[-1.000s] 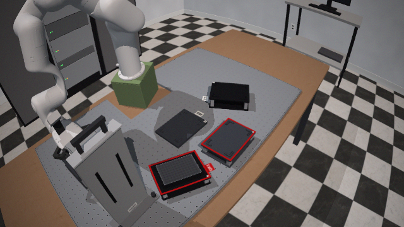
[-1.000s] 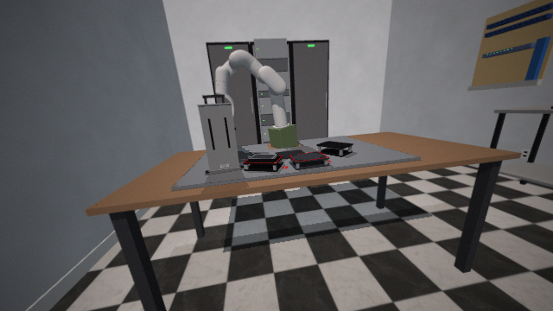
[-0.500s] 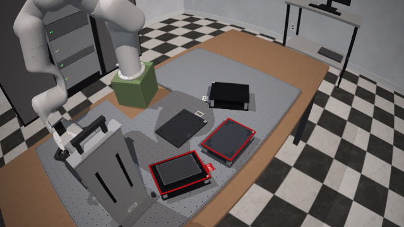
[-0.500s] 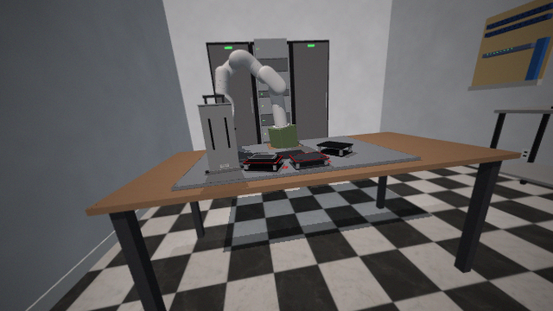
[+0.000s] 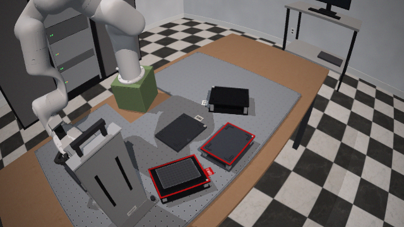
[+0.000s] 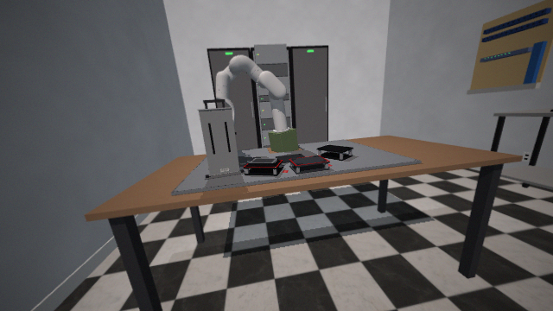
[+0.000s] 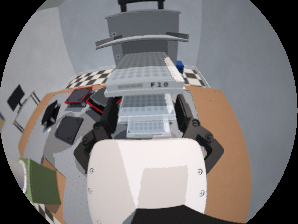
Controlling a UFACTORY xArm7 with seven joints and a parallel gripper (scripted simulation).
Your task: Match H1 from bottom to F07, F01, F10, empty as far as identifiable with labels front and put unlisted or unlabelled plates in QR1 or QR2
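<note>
Now: the pale well plate 50 mm ahead of my hand and 20 mm below it. The rest, counted from my hand: dark plate: 200 mm ahead, 170 mm to the left, 120 mm below.
</note>
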